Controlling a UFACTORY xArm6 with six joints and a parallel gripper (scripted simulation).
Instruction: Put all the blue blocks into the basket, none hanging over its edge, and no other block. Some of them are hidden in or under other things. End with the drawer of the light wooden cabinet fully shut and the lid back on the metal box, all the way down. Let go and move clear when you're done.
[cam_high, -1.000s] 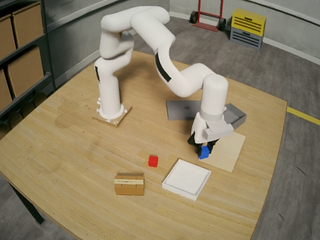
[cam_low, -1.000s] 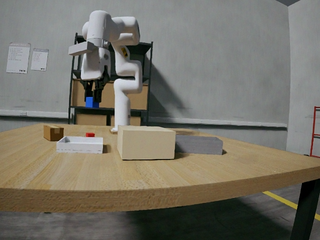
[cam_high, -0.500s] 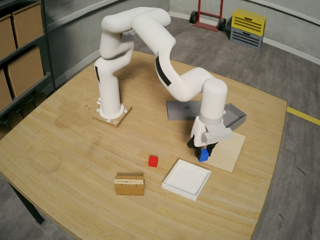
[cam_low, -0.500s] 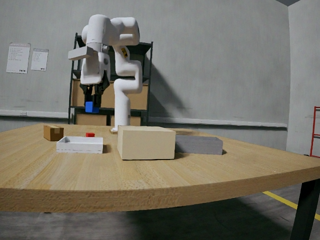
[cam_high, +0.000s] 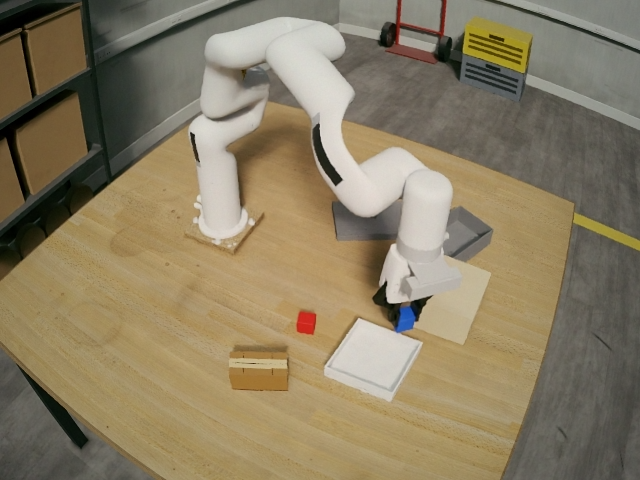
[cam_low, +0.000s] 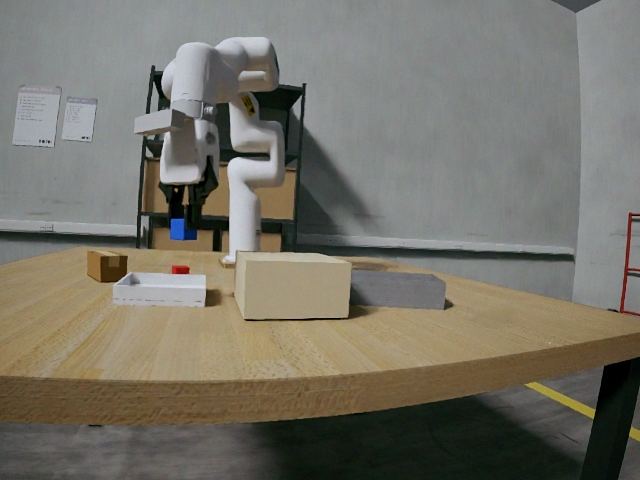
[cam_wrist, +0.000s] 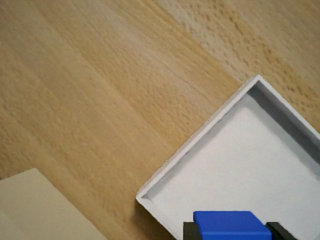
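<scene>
My hand is 30 mm past the white basket, 40 mm to the left of it and 130 mm above it. Also, from my hand: red block (190 mm behind, 30 mm to the right, 120 mm below); light wooden cabinet (20 mm ahead, 170 mm to the left, 100 mm below); cardboard box (190 mm behind, 190 mm to the right, 100 mm below).
</scene>
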